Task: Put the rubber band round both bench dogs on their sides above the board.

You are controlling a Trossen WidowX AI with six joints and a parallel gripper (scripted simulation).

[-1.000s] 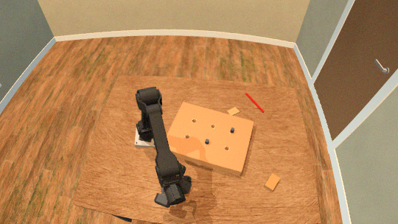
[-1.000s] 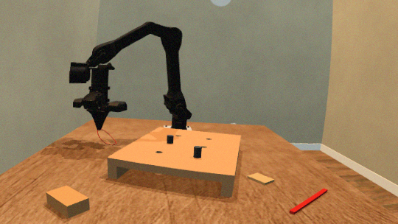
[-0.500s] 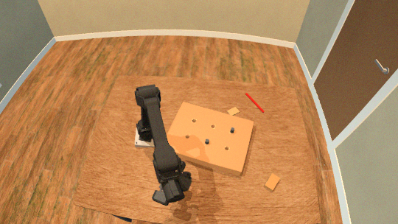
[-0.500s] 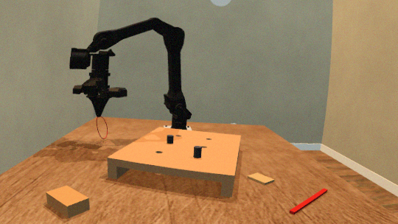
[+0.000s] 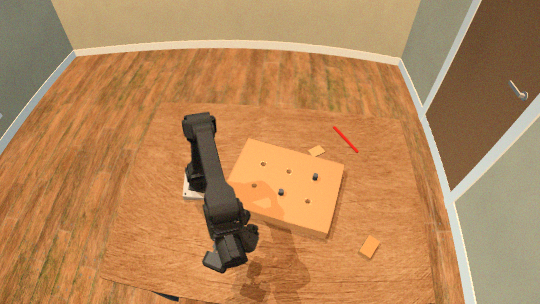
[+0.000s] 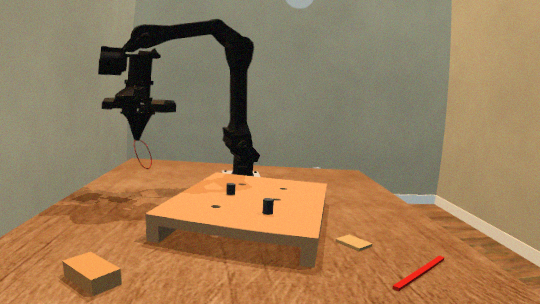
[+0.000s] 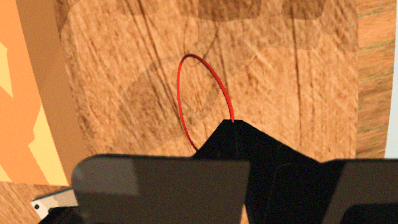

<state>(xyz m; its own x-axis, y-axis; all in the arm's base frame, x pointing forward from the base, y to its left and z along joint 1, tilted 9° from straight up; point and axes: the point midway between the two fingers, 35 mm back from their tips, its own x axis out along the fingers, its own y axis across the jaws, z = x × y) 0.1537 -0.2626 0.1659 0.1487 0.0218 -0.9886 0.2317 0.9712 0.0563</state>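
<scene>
The light wooden board lies 290 mm to the left of my hand, 140 mm below it and 130 mm ahead of it. The rest, counted from my hand: thin tan tile: 480 mm to the left, 250 mm ahead, 160 mm below; red stick: 560 mm to the left, 380 mm ahead, 160 mm below; tan block: 450 mm ahead, 160 mm below, 80 mm to the left.
</scene>
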